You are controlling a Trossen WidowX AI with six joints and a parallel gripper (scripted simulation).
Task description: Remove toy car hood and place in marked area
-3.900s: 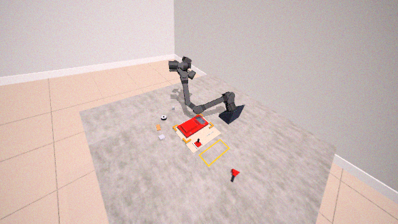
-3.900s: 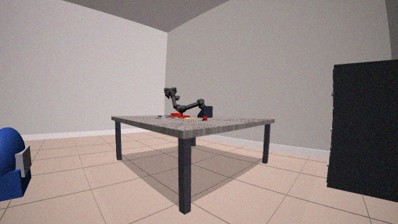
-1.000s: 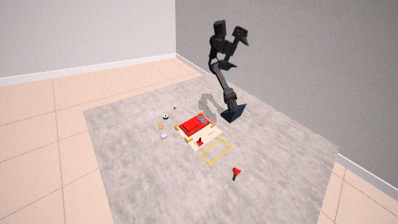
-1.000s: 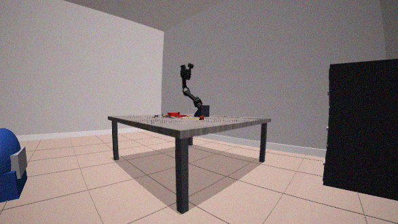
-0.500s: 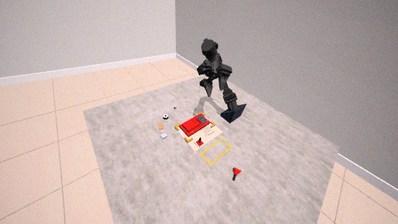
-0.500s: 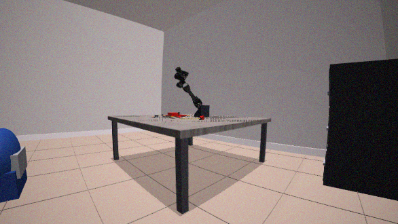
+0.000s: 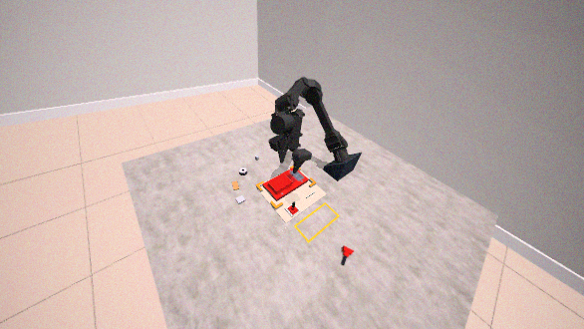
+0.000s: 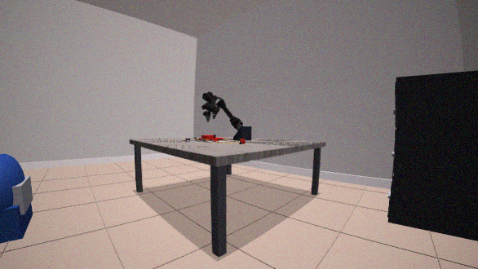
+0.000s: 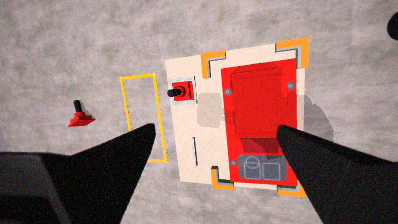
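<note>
Now: the red hood 4 cm to the right of my gripper tip and 13 cm below it. The rest, counted from my gripper tip: holder: 1 cm ahead, 9 cm to the left, 14 cm below; then wheel: 12 cm ahead, 21 cm to the right, 17 cm below.
</note>
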